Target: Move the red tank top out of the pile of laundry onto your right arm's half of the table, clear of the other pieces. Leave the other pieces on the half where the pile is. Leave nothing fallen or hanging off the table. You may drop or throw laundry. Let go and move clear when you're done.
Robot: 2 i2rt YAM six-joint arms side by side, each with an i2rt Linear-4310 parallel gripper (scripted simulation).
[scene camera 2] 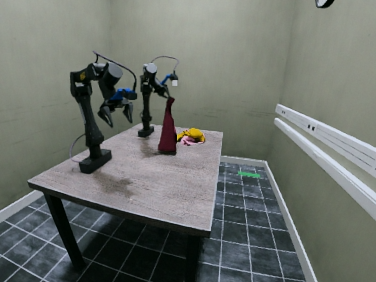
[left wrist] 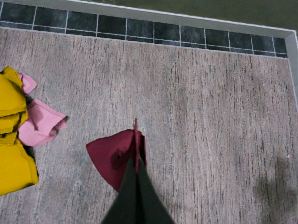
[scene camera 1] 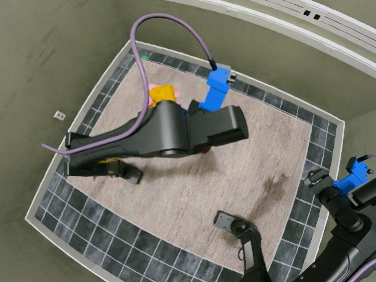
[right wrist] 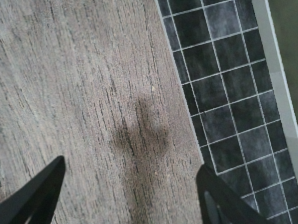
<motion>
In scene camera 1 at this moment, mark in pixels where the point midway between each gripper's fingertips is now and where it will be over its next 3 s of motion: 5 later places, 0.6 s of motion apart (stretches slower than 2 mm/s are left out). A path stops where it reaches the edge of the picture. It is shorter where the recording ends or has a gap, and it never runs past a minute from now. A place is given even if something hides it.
The left gripper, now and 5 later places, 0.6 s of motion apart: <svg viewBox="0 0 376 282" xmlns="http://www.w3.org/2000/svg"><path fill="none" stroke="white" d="M215 107L222 114L225 119L226 125L225 130L221 136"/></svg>
The right gripper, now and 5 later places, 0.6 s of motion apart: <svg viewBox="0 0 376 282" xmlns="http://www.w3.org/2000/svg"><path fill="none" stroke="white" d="M318 180L291 160L252 150L216 156L211 159L211 160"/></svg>
</motion>
